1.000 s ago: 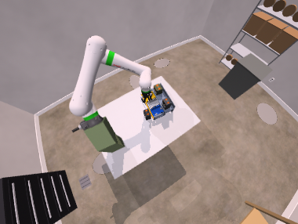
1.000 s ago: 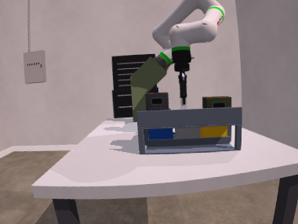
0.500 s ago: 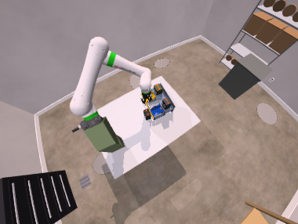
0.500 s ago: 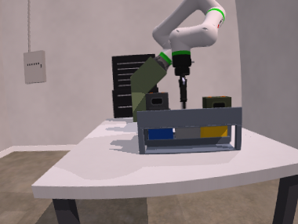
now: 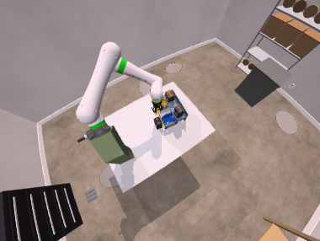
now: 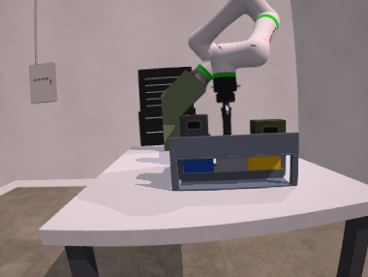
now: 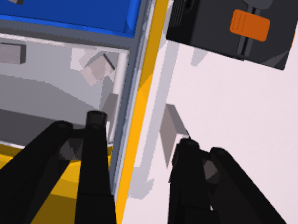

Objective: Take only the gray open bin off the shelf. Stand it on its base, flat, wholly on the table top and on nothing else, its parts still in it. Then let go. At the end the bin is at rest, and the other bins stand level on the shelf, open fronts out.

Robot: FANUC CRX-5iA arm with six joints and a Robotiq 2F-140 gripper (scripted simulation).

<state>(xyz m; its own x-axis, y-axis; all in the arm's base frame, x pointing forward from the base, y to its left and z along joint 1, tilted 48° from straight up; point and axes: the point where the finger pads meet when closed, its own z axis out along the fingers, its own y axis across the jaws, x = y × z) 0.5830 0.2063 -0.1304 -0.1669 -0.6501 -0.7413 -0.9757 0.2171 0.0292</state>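
Now: hand 40 mm above the thin yellow strip. The rest, counted from my hand: gray open bin: 100 mm ahead, 20 mm to the right, 60 mm below; then dark box: 70 mm behind, 100 mm to the right, 30 mm below; then blue bin: 80 mm ahead, 130 mm to the right, 60 mm below.
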